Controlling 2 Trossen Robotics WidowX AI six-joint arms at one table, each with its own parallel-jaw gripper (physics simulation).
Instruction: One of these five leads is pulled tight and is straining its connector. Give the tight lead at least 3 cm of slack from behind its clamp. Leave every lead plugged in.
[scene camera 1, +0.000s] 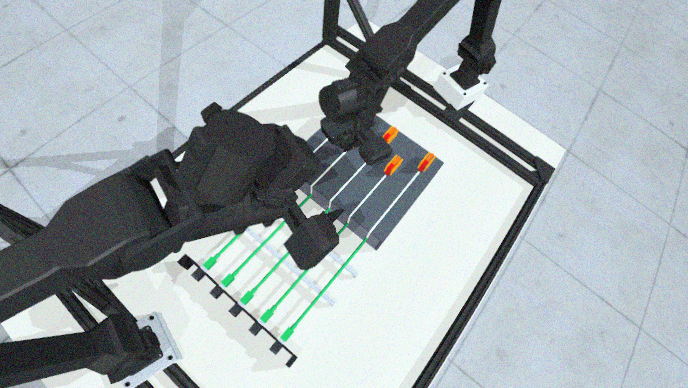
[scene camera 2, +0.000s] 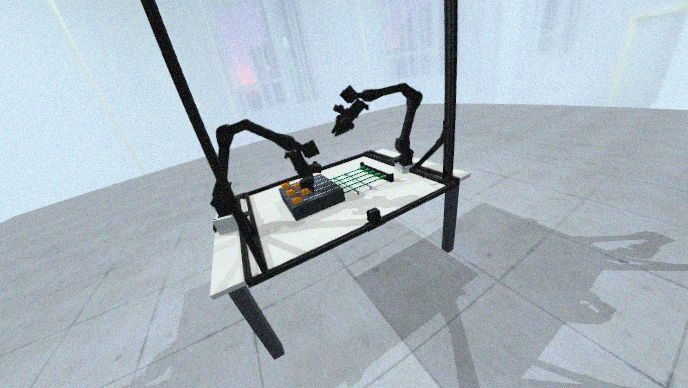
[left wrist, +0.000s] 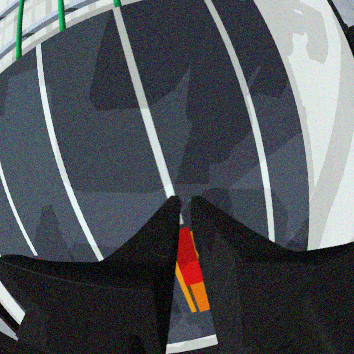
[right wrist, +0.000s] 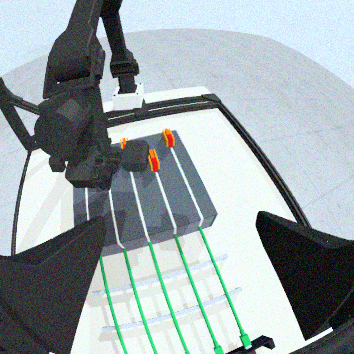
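Seen in the pictures: left gripper, fingertip midpoint: (scene camera 1: 344, 149) (scene camera 2: 313, 191) (left wrist: 183, 203) (right wrist: 106, 188); right gripper, fingertip midpoint: (scene camera 1: 323, 186) (scene camera 2: 333, 134) (right wrist: 182, 222); left arm's base, origin of the base link: (scene camera 1: 464, 78) (scene camera 2: 226, 213) (right wrist: 127, 89); right arm's base, origin of the base link: (scene camera 1: 140, 350) (scene camera 2: 406, 164).
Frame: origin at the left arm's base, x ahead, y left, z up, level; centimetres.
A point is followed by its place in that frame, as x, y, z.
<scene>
Five leads, white over a dark box (scene camera 1: 402, 210) @(39.3, 20.7, -1.0) (scene camera 2: 320, 202) (right wrist: 200, 192) @(42.5, 21.0, -1.0) and green beyond it, run to a black comb-like rail (scene camera 1: 235, 309) @(78.0, 18.8, -4.4). A red-and-orange clamp (scene camera 2: 305, 191) @(37.6, 0.6, 0.6) (left wrist: 190, 272) @(39.4, 1.7, 2.0) ends one white lead (left wrist: 145, 112) @(45.9, 3.6, -1.0). My left gripper (left wrist: 183, 203) @(41.4, 1.7, -1.0) is shut on this clamp, its fingers close on either side. Scene camera 1 hides that clamp behind the left gripper. Three other clamps (scene camera 1: 390, 135) @(30.7, 4.9, 0.8) (scene camera 1: 393, 165) @(35.8, 11.9, 2.0) (scene camera 1: 426, 162) @(28.9, 15.2, 2.0) show there. My right gripper (right wrist: 182, 222) @(57.5, 15.6, 20.6) (scene camera 2: 337, 132) @(57.5, 15.6, 20.6) is open and high above the table. Which lead is tight I cannot tell.
Green connectors (scene camera 1: 266, 314) @(73.6, 22.7, -4.6) stand at the rail. Two pale strips (scene camera 1: 320, 295) @(63.0, 25.4, -5.0) (right wrist: 172, 321) @(66.7, 15.1, -5.0) lie under the green leads. A black frame (scene camera 1: 480, 300) @(35.6, 45.2, -5.6) edges the white table (scene camera 1: 430, 280) @(41.1, 35.8, -7.6). The right arm hangs over part of the green leads in scene camera 1.
</scene>
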